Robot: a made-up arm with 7 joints. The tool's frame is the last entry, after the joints. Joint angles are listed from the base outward.
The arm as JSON. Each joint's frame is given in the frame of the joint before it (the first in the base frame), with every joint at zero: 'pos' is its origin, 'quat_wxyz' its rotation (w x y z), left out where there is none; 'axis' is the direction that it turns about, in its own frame. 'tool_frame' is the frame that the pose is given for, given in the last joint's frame.
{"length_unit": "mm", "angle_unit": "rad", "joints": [
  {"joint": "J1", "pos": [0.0, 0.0, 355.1], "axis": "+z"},
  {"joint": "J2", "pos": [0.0, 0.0, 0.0], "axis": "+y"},
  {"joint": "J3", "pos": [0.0, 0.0, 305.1], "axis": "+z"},
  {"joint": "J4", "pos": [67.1, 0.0, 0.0], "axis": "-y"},
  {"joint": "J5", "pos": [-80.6, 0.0, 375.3], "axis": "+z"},
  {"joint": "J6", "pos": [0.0, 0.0, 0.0], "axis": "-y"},
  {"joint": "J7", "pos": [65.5, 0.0, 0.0], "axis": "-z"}
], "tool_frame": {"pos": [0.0, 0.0, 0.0], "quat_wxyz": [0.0, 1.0, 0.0, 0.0]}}
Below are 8 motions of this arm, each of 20 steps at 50 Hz.
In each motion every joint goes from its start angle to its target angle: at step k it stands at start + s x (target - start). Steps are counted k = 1, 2, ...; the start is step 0. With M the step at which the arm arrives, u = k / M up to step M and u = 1 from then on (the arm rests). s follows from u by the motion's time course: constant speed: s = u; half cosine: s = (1 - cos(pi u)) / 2; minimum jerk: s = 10 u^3 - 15 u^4 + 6 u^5.
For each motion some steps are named. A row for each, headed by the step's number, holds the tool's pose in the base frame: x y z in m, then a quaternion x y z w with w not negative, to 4 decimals.
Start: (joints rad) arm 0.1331 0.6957 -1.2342 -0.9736 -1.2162 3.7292 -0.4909
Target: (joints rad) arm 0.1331 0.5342 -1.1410 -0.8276 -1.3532 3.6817 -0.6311
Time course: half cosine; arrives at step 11
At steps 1, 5, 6, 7, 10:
1: 0.5108 -0.1912 0.7080 0.3058 0.6187 0.1496 0.7080
5: 0.4955 -0.1735 0.7446 0.2574 0.6130 0.1336 0.7349
6: 0.4891 -0.1674 0.7574 0.2407 0.6096 0.1271 0.7445
7: 0.4824 -0.1616 0.7697 0.2247 0.6056 0.1205 0.7538
10: 0.4676 -0.1500 0.7939 0.1932 0.5957 0.1061 0.7724

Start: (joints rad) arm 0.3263 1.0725 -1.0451 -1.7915 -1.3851 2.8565 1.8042
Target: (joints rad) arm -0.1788 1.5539 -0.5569 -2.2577 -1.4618 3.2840 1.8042
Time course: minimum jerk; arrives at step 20
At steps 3, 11, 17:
3: 0.5012 -0.2291 0.2363 0.7842 -0.2392 0.2626 0.5088
11: 0.2834 -0.2481 0.0405 0.8787 -0.2828 -0.0615 0.3797
17: 0.1264 -0.1894 -0.0191 0.8688 -0.3448 -0.2710 0.2299

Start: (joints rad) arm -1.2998 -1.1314 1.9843 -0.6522 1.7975 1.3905 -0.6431
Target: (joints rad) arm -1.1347 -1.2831 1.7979 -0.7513 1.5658 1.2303 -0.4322
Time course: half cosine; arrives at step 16
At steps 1, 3, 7, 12, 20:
1: 0.0469 0.7279 0.5472 -0.4916 -0.7792 0.1444 0.3611
3: 0.0418 0.7295 0.5401 -0.5015 -0.7800 0.1511 0.3425
7: 0.0200 0.7349 0.5108 -0.5424 -0.7793 0.1748 0.2607
12: -0.0102 0.7379 0.4727 -0.5966 -0.7659 0.1941 0.1407
20: -0.0197 0.7379 0.4613 -0.6131 -0.7584 0.1964 0.1013

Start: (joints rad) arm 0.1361 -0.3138 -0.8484 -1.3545 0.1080 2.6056 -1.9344
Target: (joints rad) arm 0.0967 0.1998 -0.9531 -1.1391 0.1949 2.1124 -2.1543
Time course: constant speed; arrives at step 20
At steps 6, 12, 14, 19, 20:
6: 0.2196 -0.3118 0.9374 0.6777 0.4242 0.2267 0.5562
12: 0.2874 -0.3089 0.9219 0.6970 0.4916 0.1507 0.4998
14: 0.3099 -0.3078 0.9146 0.7014 0.5127 0.1256 0.4789
19: 0.3654 -0.3048 0.8915 0.7082 0.5622 0.0639 0.4223
20: 0.3763 -0.3042 0.8861 0.7088 0.5715 0.0518 0.4102

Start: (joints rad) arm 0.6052 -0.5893 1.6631 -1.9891 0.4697 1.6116 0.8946
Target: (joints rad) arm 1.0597 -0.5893 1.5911 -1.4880 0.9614 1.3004 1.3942
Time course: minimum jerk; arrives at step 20
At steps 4, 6, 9, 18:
4: -0.4228 0.3153 0.5083 0.8243 0.5352 0.0525 0.1770
6: -0.4475 0.2915 0.5275 0.8248 0.5395 0.0329 0.1660
9: -0.4969 0.2267 0.5728 0.8185 0.5540 -0.0144 0.1516
18: -0.5559 0.0294 0.6822 0.7613 0.6140 -0.1134 0.1750

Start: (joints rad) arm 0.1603 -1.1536 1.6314 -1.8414 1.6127 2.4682 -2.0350
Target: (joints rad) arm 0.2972 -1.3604 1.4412 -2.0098 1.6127 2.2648 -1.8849
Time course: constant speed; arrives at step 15
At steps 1, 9, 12, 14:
1: -0.3122 0.4449 0.4839 0.0715 -0.9163 -0.3850 0.0836
9: -0.3057 0.4248 0.4890 0.0462 -0.9245 -0.3735 0.0612
12: -0.3035 0.4158 0.4930 0.0358 -0.9262 -0.3714 0.0549
14: -0.3022 0.4093 0.4962 0.0287 -0.9269 -0.3706 0.0513

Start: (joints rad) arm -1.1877 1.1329 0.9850 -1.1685 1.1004 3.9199 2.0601
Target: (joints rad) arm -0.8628 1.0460 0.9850 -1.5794 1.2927 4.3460 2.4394
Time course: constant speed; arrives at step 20
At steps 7, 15, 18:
7: 0.4953 -0.3353 0.3701 0.6605 0.5979 -0.1022 0.4424
15: 0.5233 -0.2176 0.3579 0.6743 0.6145 -0.1057 0.3956
18: 0.5264 -0.1736 0.3538 0.6760 0.6204 -0.1135 0.3811

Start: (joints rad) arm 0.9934 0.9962 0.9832 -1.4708 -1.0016 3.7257 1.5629
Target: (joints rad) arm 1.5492 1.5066 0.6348 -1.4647 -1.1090 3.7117 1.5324
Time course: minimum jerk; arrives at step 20
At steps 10, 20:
10: -0.1565 0.5706 0.2702 -0.6698 -0.3112 0.2750 0.6156
20: -0.2633 0.4690 0.0963 -0.7066 -0.4163 0.3387 0.4612

